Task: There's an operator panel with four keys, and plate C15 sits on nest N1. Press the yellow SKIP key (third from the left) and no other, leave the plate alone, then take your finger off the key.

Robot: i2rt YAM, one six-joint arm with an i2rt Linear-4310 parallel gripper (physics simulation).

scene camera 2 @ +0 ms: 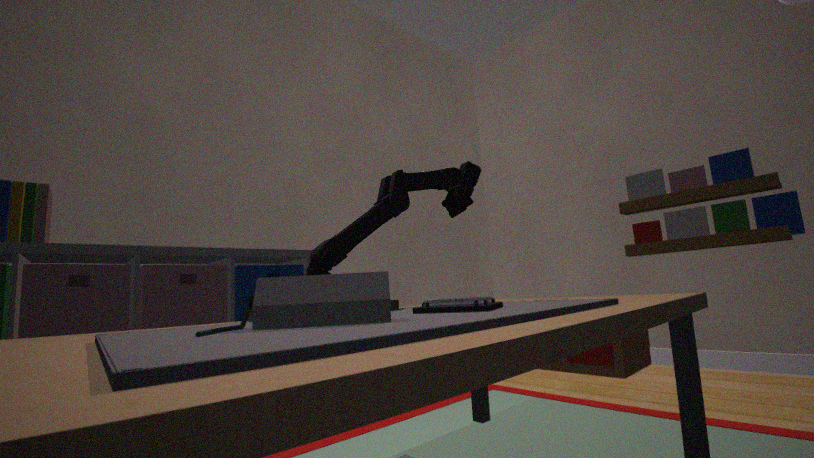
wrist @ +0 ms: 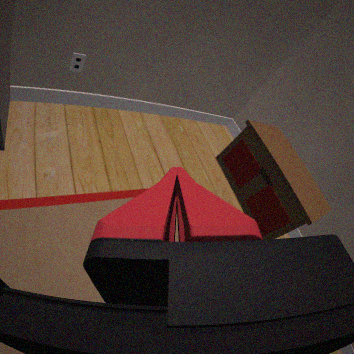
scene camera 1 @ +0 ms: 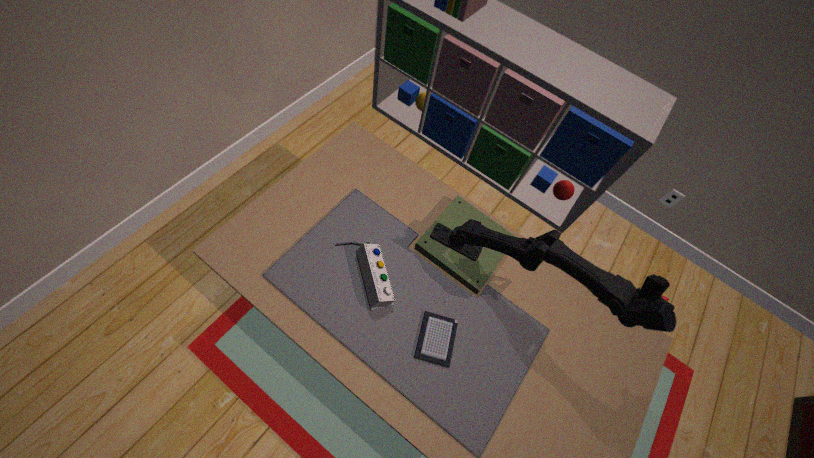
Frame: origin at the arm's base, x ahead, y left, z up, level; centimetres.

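Seen in the pictures: gripper, fingertip midpoint: (scene camera 2: 451,213) (wrist: 176,175) (scene camera 1: 667,299); arm's base at its link origin: (scene camera 1: 455,242).
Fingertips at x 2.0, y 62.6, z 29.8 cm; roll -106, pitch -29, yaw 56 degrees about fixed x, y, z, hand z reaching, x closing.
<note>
Offsets run from my fingertips to a thing's top centre. Level surfaces: height alone.
The operator panel @[dx +25.7, dy -82.5, dz -24.6 cm] (scene camera 1: 374,284) (scene camera 2: 321,299) is a pale box on the grey mat. In scene camera 1 its keys run blue @[dx +18.7, dy -86.1, dz -25.5 cm] (scene camera 1: 376,251), yellow @[dx +22.3, dy -82.6, dz -25.5 cm] (scene camera 1: 380,264), green @[dx +25.9, dy -79.2, dz -25.5 cm] (scene camera 1: 384,277) and white @[dx +29.5, dy -75.7, dz -25.5 cm] (scene camera 1: 387,291). In scene camera 2 the key tops are hidden. Plate C15 @[dx +34.0, dy -53.5, dz -30.3 cm] (scene camera 1: 437,337) (scene camera 2: 458,302), pale with a grid of wells, lies flat on the dark nest N1 @[dx +34.0, dy -53.5, dz -30.8 cm] (scene camera 1: 432,361) (scene camera 2: 419,310). My gripper (wrist: 176,175) is shut and empty, its red fingertips together. It is high up and well away from panel and plate, touching neither; in scene camera 1 a bit of red finger shows.
The grey mat @[dz -33.0 cm] (scene camera 1: 341,227) (scene camera 2: 170,350) lies on the wooden table @[dz -34.3 cm] (scene camera 1: 256,233) (scene camera 2: 45,364). The arm stands on a green base block (scene camera 1: 461,210) behind the mat. A cable (scene camera 1: 348,244) (scene camera 2: 219,330) leaves the panel. A cube shelf (scene camera 1: 663,116) stands behind the table.
</note>
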